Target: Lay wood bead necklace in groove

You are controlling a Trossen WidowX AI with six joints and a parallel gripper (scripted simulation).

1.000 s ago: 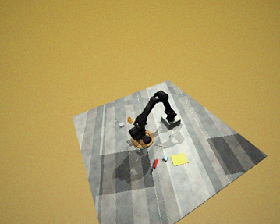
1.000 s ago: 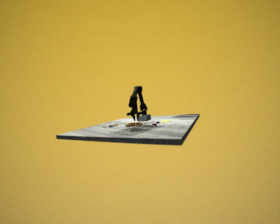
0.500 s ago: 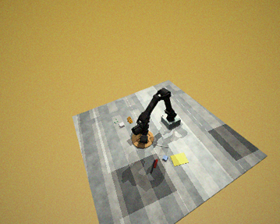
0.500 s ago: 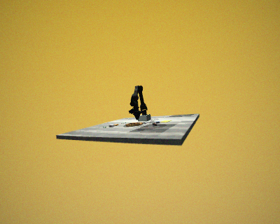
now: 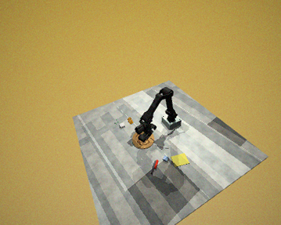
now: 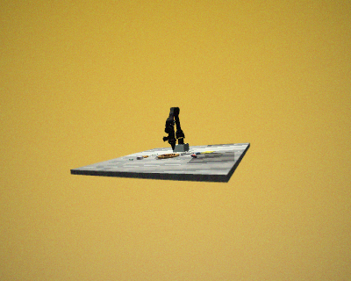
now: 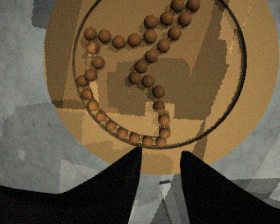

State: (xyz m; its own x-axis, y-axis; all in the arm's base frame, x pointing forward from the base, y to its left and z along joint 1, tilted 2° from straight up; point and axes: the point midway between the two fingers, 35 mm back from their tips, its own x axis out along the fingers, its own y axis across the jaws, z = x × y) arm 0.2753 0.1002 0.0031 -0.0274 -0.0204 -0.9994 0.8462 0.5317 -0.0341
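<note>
My gripper tip is 50 mm above the round bead board, 40 mm to the left of it and 30 mm short of it. From my gripper tip the other things lie so: thin grey stick: 90 mm to the left, 90 mm behind, 50 mm below; red-handled tool: 230 mm to the left, 50 mm below, 30 mm ahead; small blue block: 210 mm to the left, 70 mm behind, 50 mm below.
</note>
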